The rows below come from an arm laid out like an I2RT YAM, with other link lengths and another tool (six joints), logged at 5 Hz.
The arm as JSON. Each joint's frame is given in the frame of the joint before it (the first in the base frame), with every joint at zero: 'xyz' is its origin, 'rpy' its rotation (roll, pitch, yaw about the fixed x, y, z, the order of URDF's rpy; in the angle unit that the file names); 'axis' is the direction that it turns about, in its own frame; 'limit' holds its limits. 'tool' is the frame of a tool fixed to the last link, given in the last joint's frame.
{
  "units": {
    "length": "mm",
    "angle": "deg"
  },
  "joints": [
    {
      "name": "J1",
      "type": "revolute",
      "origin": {
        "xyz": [
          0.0,
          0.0,
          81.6
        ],
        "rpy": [
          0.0,
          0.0,
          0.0
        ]
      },
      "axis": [
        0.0,
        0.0,
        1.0
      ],
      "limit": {
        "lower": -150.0,
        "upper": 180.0
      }
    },
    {
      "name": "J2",
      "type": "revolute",
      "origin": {
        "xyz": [
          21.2,
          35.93,
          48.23
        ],
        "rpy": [
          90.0,
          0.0,
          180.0
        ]
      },
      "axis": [
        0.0,
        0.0,
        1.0
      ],
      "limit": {
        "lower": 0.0,
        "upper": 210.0
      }
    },
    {
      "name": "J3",
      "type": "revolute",
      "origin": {
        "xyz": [
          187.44,
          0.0,
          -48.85
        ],
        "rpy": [
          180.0,
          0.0,
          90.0
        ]
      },
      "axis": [
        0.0,
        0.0,
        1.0
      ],
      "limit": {
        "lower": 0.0,
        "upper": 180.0
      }
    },
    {
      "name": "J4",
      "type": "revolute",
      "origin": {
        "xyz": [
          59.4,
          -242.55,
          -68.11
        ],
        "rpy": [
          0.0,
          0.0,
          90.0
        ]
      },
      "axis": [
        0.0,
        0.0,
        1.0
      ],
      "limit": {
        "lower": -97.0,
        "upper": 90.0
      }
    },
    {
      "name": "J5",
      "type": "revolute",
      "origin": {
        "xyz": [
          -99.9,
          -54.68,
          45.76
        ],
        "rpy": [
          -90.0,
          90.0,
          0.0
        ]
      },
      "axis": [
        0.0,
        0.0,
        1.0
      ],
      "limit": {
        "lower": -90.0,
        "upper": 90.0
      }
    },
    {
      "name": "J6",
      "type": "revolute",
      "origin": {
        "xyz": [
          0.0,
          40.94,
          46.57
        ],
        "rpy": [
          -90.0,
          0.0,
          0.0
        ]
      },
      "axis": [
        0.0,
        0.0,
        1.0
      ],
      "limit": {
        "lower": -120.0,
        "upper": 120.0
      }
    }
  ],
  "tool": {
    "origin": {
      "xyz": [
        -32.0,
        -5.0,
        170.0
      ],
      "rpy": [
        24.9,
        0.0,
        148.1
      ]
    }
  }
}
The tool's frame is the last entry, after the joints.
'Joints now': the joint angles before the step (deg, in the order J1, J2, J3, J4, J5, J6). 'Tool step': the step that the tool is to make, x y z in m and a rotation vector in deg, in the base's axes. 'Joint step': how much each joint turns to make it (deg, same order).
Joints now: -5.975, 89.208, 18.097, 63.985, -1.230, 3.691
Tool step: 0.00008, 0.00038, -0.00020, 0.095, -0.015, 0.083
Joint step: 0.006, 0.090, 0.009, 0.088, -0.088, 0.086
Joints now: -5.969, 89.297, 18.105, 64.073, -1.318, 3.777
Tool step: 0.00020, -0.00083, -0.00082, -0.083, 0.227, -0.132
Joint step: -0.059, 0.002, 0.132, -0.349, 0.086, -0.096
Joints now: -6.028, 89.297, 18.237, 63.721, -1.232, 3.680
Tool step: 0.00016, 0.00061, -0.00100, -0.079, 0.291, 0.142
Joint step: 0.039, -0.156, 0.046, -0.486, -0.088, -0.122
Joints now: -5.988, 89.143, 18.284, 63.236, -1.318, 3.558
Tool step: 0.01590, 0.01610, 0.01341, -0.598, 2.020, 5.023
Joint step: -0.026, -5.625, 3.791, -11.466, -4.870, -1.559
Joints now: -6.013, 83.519, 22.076, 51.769, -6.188, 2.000
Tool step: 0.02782, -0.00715, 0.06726, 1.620, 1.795, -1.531
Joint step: 0.045, -9.239, 14.566, -25.596, 1.288, 1.697
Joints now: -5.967, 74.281, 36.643, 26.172, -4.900, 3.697
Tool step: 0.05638, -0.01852, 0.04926, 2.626, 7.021, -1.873
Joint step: -1.251, 14.870, 34.083, -26.329, 0.135, 1.908
